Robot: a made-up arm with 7 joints. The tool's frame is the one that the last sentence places.
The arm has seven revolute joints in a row. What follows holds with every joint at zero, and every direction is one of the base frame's. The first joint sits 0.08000 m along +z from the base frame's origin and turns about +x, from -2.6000 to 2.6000 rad. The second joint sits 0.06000 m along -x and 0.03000 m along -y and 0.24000 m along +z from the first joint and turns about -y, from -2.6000 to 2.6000 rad. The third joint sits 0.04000 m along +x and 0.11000 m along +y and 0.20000 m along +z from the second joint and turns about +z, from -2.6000 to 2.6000 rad. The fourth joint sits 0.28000 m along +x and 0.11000 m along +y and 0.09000 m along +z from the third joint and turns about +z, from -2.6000 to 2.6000 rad. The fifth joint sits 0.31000 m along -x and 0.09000 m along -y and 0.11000 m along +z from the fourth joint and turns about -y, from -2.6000 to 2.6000 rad. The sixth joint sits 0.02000 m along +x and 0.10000 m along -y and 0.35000 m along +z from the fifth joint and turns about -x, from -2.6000 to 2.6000 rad. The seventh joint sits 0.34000 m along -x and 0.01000 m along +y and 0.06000 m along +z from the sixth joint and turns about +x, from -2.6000 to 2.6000 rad. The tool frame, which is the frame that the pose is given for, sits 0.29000 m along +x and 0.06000 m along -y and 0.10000 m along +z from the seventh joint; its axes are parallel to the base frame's.
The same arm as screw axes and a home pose.
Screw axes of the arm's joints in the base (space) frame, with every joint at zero. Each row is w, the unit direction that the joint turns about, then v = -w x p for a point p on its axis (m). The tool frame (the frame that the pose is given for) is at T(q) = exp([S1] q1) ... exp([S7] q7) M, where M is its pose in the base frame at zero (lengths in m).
S1 = (1, 0, 0, 0.0000, 0.0800, 0.0000)
S2 = (0, -1, 0, 0.3200, 0.0000, 0.0600)
S3 = (0, 0, 1, 0.0800, 0.0200, 0.0000)
S4 = (0, 0, 1, 0.1900, -0.2600, 0.0000)
S5 = (0, -1, 0, 0.7200, 0.0000, 0.0500)
S6 = (-1, 0, 0, 0.0000, -1.0700, 0.0000)
S7 = (1, 0, 0, 0.0000, 1.1300, -0.0100)
M =
1 0 0 -0.0800
0 1 0 -0.0500
0 0 1 1.2300
0 0 0 1
Joint limits (rad, base to tool): -2.6000..2.6000 -2.6000..2.6000 -2.6000..2.6000 -2.6000..2.6000 -2.6000..2.6000 -2.6000..2.6000 -2.6000..2.6000

